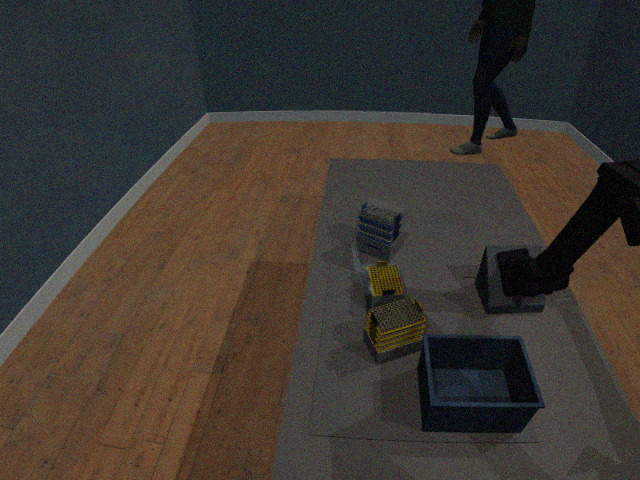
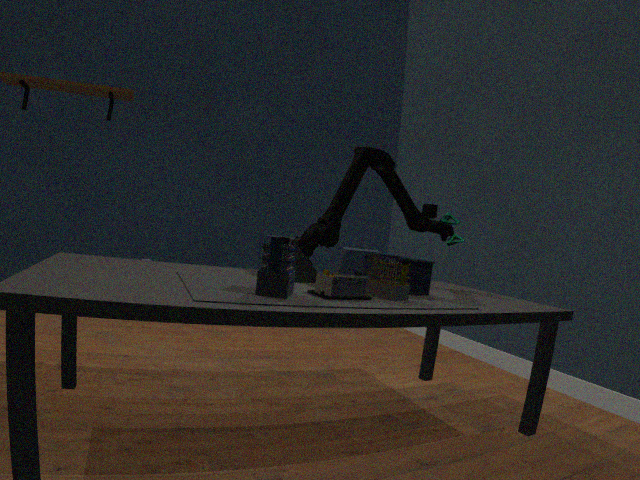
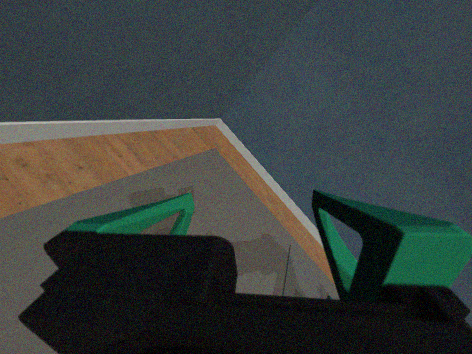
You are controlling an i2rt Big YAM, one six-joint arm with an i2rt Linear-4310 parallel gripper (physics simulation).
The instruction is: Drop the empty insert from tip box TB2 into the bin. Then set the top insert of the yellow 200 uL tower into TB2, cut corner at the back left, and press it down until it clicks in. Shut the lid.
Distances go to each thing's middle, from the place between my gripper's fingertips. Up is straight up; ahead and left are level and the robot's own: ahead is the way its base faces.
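Hand position relative to the blue bin (image 2: pixel 421 270): my hand is 19 cm above it, 3 cm short of it and 40 cm to the left of it. Blue-grey tower of inserts (image 1: pixel 379 225): 17 cm below my hand, 94 cm to the right of it and 13 cm ahead of it.
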